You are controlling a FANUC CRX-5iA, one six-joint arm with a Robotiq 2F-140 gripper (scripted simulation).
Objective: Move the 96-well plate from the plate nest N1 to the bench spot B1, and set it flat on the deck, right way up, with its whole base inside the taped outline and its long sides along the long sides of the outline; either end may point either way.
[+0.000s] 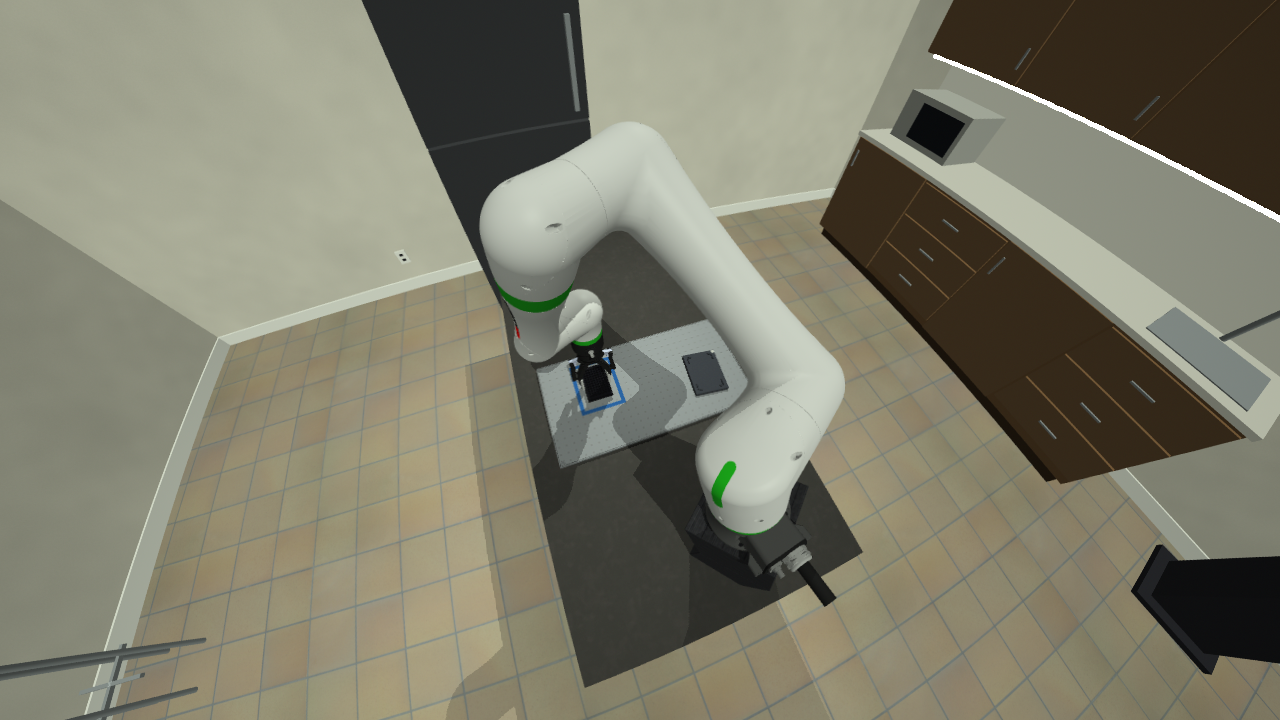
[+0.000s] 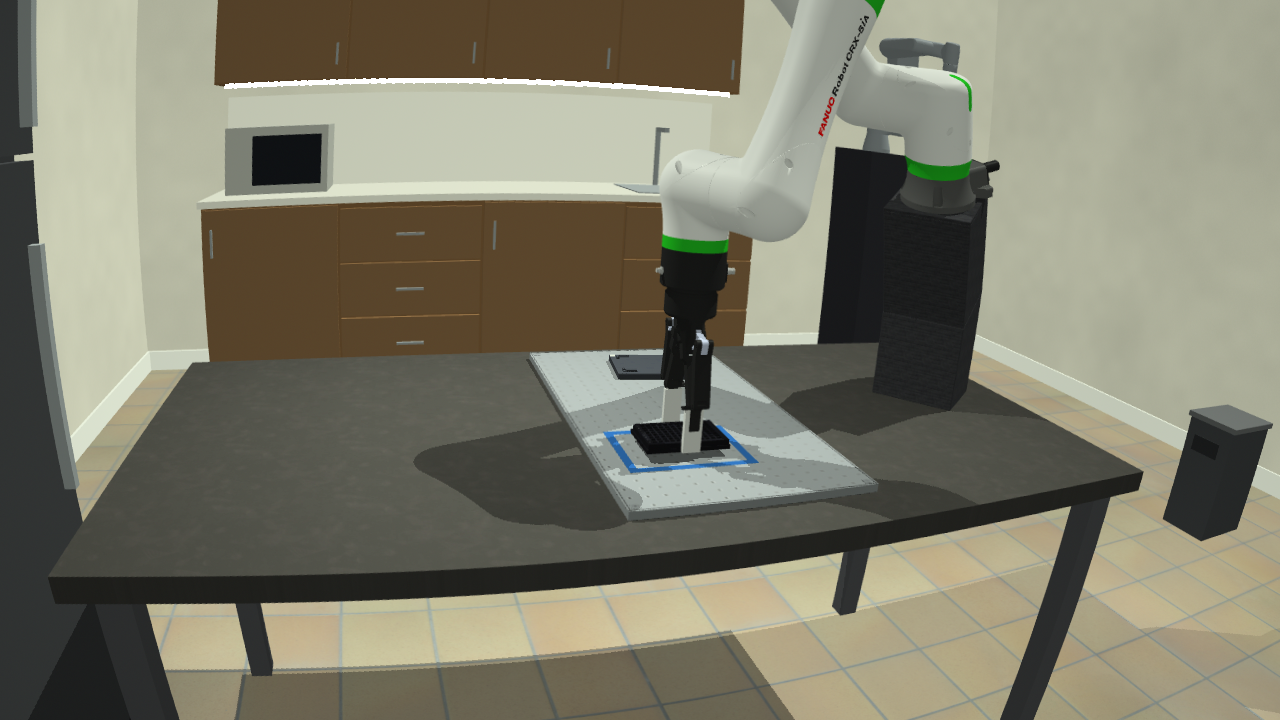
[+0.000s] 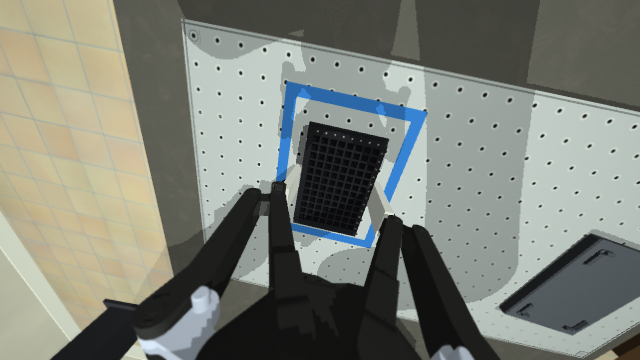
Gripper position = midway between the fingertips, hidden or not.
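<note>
My gripper (image 2: pixel 679 439), (image 3: pixel 335 182). Black 96-well plate (image 1: pixel 596 377), (image 2: pixel 664 437), (image 3: pixel 338 175). Grey plate nest N1 (image 1: pixel 703 370), (image 2: pixel 648 366).
</note>
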